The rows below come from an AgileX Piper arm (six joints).
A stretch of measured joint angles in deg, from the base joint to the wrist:
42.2, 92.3, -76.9, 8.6, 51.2, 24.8
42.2, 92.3, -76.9, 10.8, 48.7, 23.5
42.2, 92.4, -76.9, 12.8, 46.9, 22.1
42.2, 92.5, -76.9, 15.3, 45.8, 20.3
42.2, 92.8, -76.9, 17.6, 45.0, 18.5
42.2, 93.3, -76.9, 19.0, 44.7, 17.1
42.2, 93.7, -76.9, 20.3, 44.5, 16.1
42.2, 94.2, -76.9, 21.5, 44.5, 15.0
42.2, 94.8, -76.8, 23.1, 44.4, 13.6
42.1, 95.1, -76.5, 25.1, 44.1, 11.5
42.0, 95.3, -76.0, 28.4, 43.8, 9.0
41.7, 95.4, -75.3, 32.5, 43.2, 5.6
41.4, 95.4, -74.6, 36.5, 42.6, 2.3
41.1, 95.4, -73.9, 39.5, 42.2, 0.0
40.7, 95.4, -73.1, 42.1, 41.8, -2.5
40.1, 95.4, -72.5, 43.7, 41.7, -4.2
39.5, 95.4, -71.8, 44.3, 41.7, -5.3
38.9, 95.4, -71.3, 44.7, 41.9, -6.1
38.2, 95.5, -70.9, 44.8, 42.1, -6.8
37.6, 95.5, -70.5, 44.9, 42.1, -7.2
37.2, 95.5, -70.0, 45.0, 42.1, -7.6
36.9, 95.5, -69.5, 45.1, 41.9, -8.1
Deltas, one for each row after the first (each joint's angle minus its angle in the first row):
0.0, 0.0, 0.0, 2.2, -2.5, -1.3
0.0, 0.1, 0.0, 4.2, -4.3, -2.7
0.0, 0.2, 0.0, 6.7, -5.4, -4.5
0.0, 0.5, 0.0, 9.0, -6.2, -6.3
0.0, 1.0, 0.0, 10.4, -6.5, -7.7
0.0, 1.4, 0.0, 11.7, -6.7, -8.7
0.0, 1.9, 0.0, 12.9, -6.7, -9.8
0.0, 2.5, 0.1, 14.5, -6.8, -11.2
-0.1, 2.8, 0.4, 16.5, -7.1, -13.3
-0.2, 3.0, 0.9, 19.8, -7.4, -15.8
-0.5, 3.1, 1.6, 23.9, -8.0, -19.2
-0.8, 3.1, 2.3, 27.9, -8.6, -22.5
-1.1, 3.1, 3.0, 30.9, -9.0, -24.8
-1.5, 3.1, 3.8, 33.5, -9.4, -27.3
-2.1, 3.1, 4.4, 35.1, -9.5, -29.0
-2.7, 3.1, 5.1, 35.7, -9.5, -30.1
-3.3, 3.1, 5.6, 36.1, -9.3, -30.9
-4.0, 3.2, 6.0, 36.2, -9.1, -31.6
-4.6, 3.2, 6.4, 36.3, -9.1, -32.0
-5.0, 3.2, 6.9, 36.4, -9.1, -32.4
-5.3, 3.2, 7.4, 36.5, -9.3, -32.9

